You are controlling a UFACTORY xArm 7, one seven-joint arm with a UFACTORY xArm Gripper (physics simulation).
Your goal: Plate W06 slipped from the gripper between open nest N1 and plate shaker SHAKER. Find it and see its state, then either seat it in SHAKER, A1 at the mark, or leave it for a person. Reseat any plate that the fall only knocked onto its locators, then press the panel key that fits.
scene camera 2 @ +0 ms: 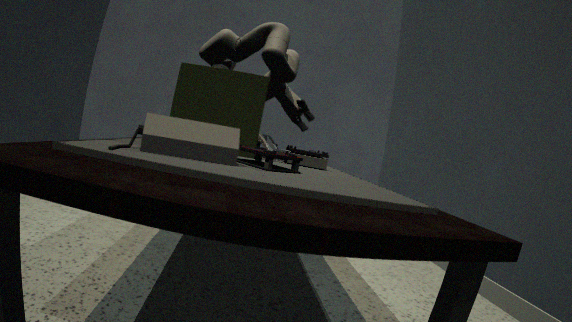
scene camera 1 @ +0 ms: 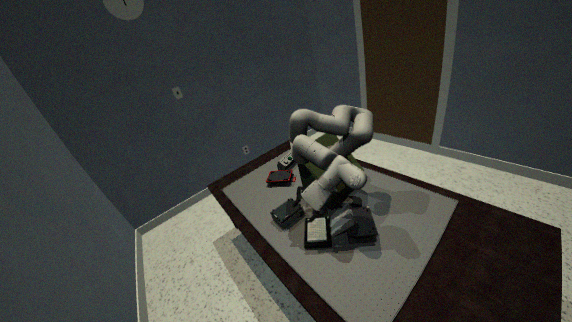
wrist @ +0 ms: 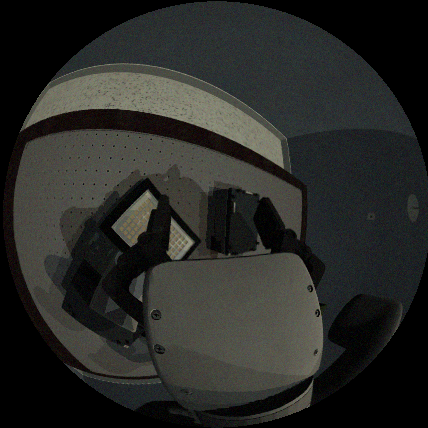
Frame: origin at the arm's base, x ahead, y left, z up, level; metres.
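Where they show: gripper, fingertip midpoint: [scene camera 2: 308,125] [scene camera 1: 301,214] [wrist: 215,206]; arm's base, origin of the base link: [scene camera 2: 210,98].
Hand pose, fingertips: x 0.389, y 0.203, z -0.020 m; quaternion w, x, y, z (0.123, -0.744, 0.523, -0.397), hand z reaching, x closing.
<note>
Things, the pixels of their top centre, and the offset from my fingertips. "pt": a spot on its surface instead. Level surfaces: height alone.
- pale plate with many wells, middle of its top: [wrist: 155,235] [scene camera 1: 316,228] dx -0.049, dy +0.020, dz -0.122 m
- black-rimmed nest, middle of its top: [wrist: 153,236] [scene camera 1: 317,229] dx -0.051, dy +0.020, dz -0.132 m
- top, surface spot: [wrist: 240,225] [scene camera 1: 289,210] pt dx -0.013, dy -0.156, dz -0.106 m
- dark device, middle of its top: [wrist: 103,322] [scene camera 1: 359,218] dx -0.212, dy +0.132, dz -0.096 m
- red-edged tray, middle of its top: [scene camera 2: 265,148] [scene camera 1: 279,174] dx -0.141, dy -0.491, dz -0.115 m
- panel with a green key, middle of its top: [scene camera 2: 193,120] [scene camera 1: 288,153] dx -0.311, dy -0.617, dz -0.077 m
- grey box, surface spot: [scene camera 2: 190,142] pt dx -0.296, dy -0.658, dz -0.125 m
- perforated grey board, its level: dz -0.160 m
A pale plate with many wells [scene camera 1: 316,229] [wrist: 131,224] lies in a black-rimmed nest [scene camera 1: 317,245] [wrist: 119,206]; its label is unreadable. A dark block with small corner parts on top [scene camera 1: 286,212] [wrist: 240,225] stands beside it. On the plate's other side, a pale, slanted panel-like piece [scene camera 1: 342,223] [scene camera 2: 268,142] stands against a dark device [scene camera 1: 364,225] [wrist: 82,280]; I cannot tell whether it is plate W06 or a lid. My gripper [scene camera 2: 308,124] [wrist: 215,206] is open and empty, high above the nest and dark block. One finger hides part of the plate in the wrist view.
A red-edged tray [scene camera 1: 280,177] [scene camera 2: 272,154] stands at the back left near a panel with a green key [scene camera 1: 286,160]. A grey box [scene camera 2: 190,142] and green block [scene camera 2: 220,97] show in scene camera 2. The perforated grey board [scene camera 1: 372,295] lies on the dark table.
</note>
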